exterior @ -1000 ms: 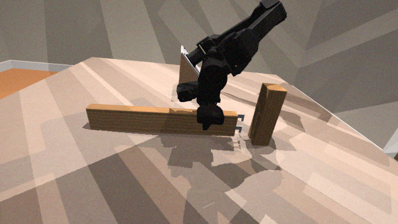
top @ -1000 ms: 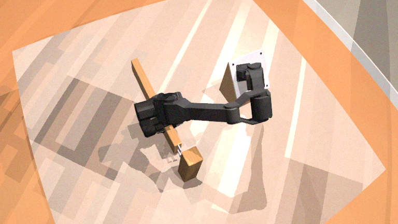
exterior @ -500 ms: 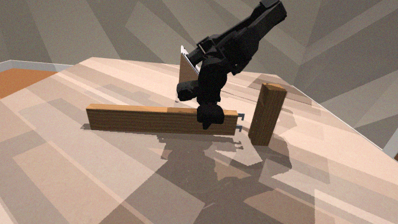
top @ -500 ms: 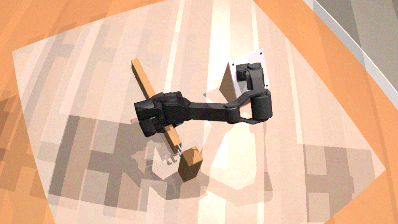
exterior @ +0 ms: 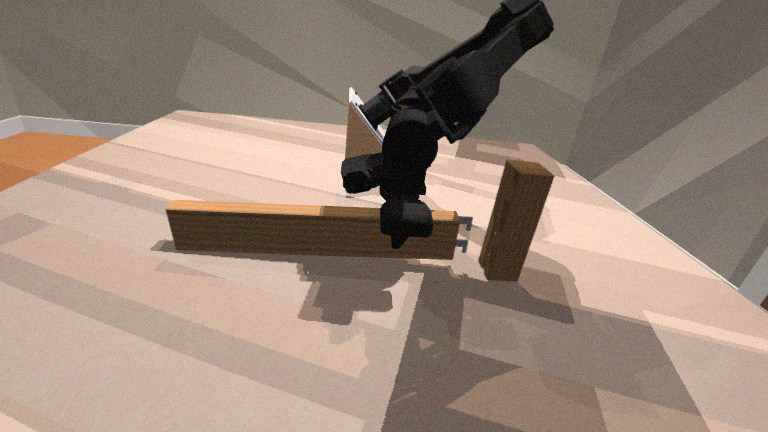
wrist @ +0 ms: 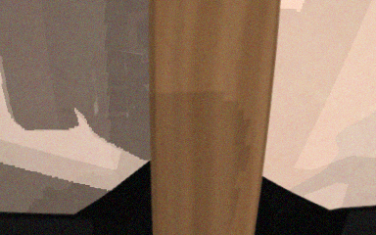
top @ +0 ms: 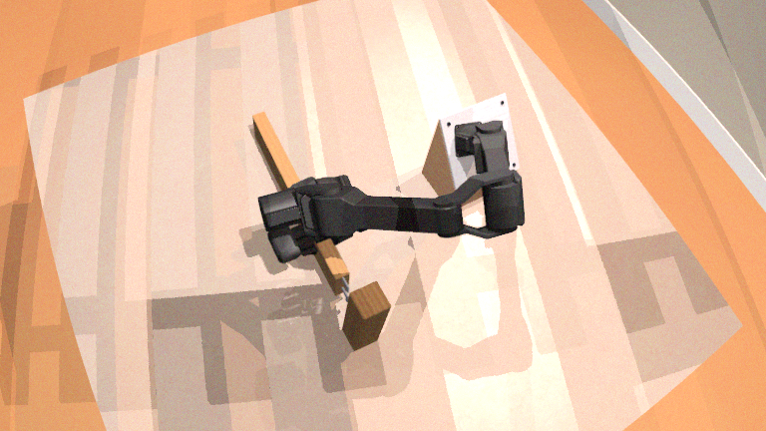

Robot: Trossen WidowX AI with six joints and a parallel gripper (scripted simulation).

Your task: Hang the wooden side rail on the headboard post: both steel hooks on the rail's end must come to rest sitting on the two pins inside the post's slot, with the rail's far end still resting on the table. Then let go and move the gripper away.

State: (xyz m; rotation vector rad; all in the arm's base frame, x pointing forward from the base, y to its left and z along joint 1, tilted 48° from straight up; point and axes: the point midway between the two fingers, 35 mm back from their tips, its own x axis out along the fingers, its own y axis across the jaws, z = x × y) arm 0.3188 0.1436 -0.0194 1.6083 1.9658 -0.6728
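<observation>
Right now my gripper tip is 1 cm past the headboard post, 17 cm to the right of it and 4 cm below it.
</observation>
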